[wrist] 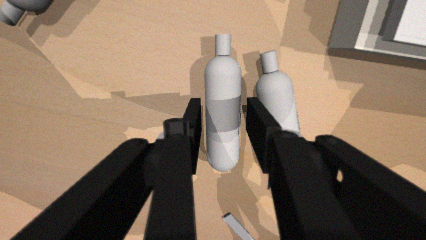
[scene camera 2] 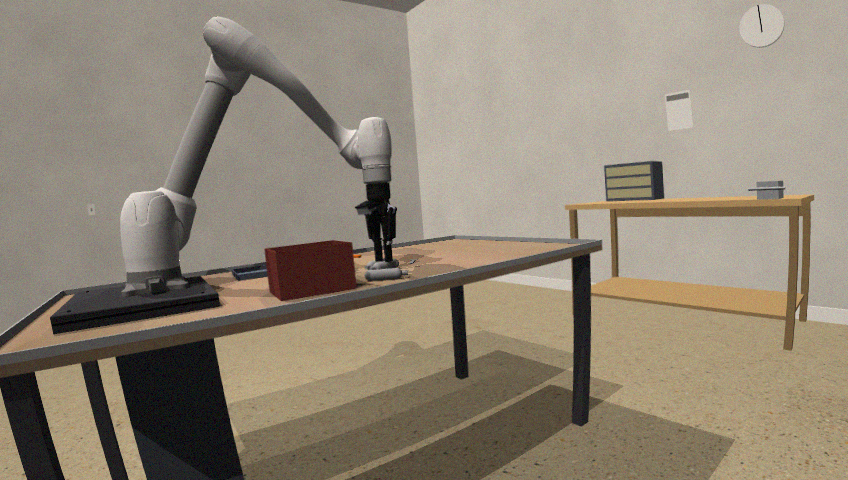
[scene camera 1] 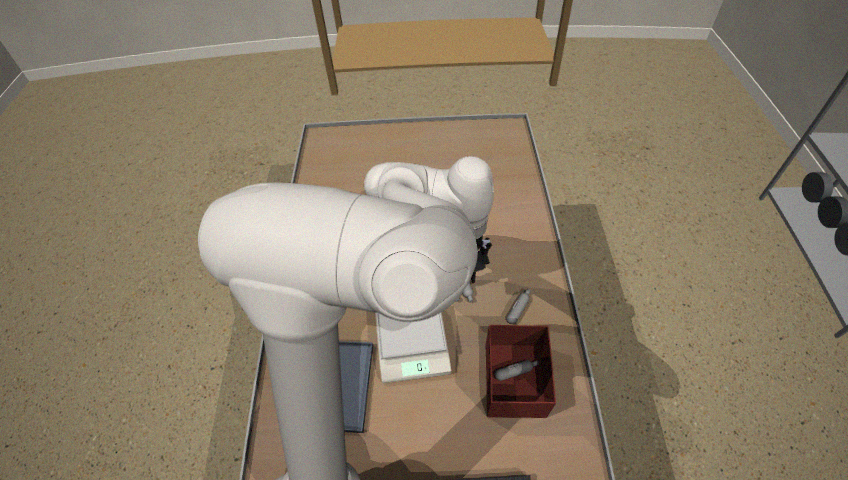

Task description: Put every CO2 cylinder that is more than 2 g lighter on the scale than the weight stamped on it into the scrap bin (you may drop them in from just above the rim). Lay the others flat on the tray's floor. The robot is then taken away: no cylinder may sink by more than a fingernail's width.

Labels:
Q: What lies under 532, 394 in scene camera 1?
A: A red scrap bin.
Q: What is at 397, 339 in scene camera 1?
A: A white scale.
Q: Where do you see a dark tray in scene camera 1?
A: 355, 357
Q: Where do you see a grey CO2 cylinder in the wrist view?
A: At 274, 89

